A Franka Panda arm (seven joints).
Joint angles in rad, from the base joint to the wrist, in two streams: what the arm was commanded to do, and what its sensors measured. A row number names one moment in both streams.
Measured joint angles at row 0: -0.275 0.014 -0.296 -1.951 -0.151 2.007 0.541
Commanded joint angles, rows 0 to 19: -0.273 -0.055 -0.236 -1.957 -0.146 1.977 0.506; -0.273 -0.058 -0.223 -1.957 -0.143 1.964 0.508; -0.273 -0.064 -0.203 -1.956 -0.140 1.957 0.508; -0.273 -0.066 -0.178 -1.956 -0.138 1.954 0.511; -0.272 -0.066 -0.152 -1.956 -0.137 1.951 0.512; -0.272 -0.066 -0.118 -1.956 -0.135 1.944 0.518; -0.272 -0.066 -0.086 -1.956 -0.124 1.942 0.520; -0.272 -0.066 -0.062 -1.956 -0.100 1.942 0.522; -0.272 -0.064 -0.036 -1.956 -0.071 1.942 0.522; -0.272 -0.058 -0.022 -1.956 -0.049 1.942 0.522; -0.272 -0.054 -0.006 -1.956 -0.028 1.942 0.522; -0.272 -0.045 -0.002 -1.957 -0.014 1.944 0.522; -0.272 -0.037 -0.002 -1.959 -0.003 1.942 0.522; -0.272 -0.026 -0.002 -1.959 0.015 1.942 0.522; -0.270 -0.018 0.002 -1.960 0.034 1.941 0.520; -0.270 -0.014 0.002 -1.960 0.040 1.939 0.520; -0.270 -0.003 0.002 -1.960 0.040 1.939 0.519; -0.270 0.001 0.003 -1.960 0.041 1.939 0.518; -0.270 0.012 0.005 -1.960 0.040 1.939 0.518; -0.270 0.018 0.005 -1.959 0.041 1.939 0.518
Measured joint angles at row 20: -0.259 0.004 -0.008 -1.965 0.024 1.957 0.526
